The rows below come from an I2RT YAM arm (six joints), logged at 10 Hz.
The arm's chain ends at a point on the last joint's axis. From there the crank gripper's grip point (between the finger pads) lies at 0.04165 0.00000 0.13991 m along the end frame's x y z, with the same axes.
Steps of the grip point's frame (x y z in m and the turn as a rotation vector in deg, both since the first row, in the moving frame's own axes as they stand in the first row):
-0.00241, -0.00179, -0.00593, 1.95, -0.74, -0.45
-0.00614, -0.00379, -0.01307, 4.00, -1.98, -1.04
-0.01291, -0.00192, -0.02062, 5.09, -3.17, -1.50
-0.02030, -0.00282, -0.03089, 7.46, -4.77, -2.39
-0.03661, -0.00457, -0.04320, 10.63, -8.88, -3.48
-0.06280, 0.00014, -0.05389, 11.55, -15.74, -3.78
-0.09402, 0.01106, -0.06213, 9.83, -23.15, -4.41
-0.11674, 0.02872, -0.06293, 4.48, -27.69, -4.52
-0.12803, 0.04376, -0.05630, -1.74, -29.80, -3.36
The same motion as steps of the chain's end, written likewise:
-0.00058, 0.00330, -0.00637, 1.95, -0.74, -0.45
-0.00119, 0.00673, -0.01406, 4.00, -1.98, -1.04
-0.00494, 0.01157, -0.02211, 5.09, -3.17, -1.50
-0.00814, 0.01703, -0.03256, 7.46, -4.77, -2.39
-0.01379, 0.02356, -0.04529, 10.63, -8.88, -3.48
-0.02256, 0.03036, -0.05679, 11.55, -15.74, -3.78
-0.03497, 0.03666, -0.06488, 9.83, -23.15, -4.41
-0.04655, 0.04053, -0.06569, 4.48, -27.69, -4.52
-0.05310, 0.03963, -0.05846, -1.74, -29.80, -3.36

